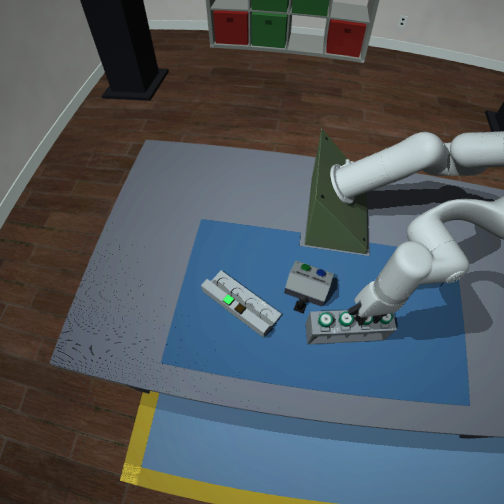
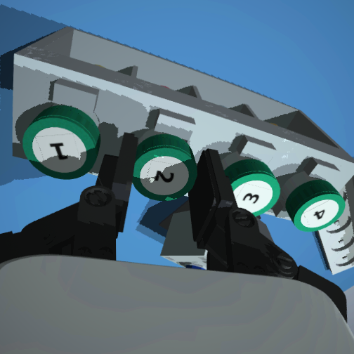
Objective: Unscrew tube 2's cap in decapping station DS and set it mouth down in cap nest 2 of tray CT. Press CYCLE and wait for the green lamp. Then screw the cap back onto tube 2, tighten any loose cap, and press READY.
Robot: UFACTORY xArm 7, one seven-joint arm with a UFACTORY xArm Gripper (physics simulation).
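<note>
My gripper point(image 1: 362, 315) point(image 2: 165, 163) is shut on cap 2 point(image 2: 165, 172), a green cap with a white top marked 2, with one black finger on each side. The cap is in line with the others over the grey decapping station point(image 1: 350, 338) point(image 2: 37, 77); whether its thread is engaged cannot be told. Cap 1 point(image 1: 386, 318) point(image 2: 61, 147), cap 3 point(image 1: 346, 318) point(image 2: 252, 192) and cap 4 point(image 1: 326, 319) point(image 2: 318, 210) sit on the station. The white cap tray point(image 1: 207, 287) point(image 2: 329, 250) has several round nests, a bright green lamp point(image 1: 228, 299) and a dark brown lamp point(image 1: 240, 308).
A grey control box point(image 1: 308, 288) point(image 2: 184, 235) with a green button point(image 1: 306, 267) and a blue button point(image 1: 321, 272) stands behind, between tray and station. A small black part point(image 1: 300, 306) is in front of it. The green arm mount point(image 1: 330, 225) stands at the back.
</note>
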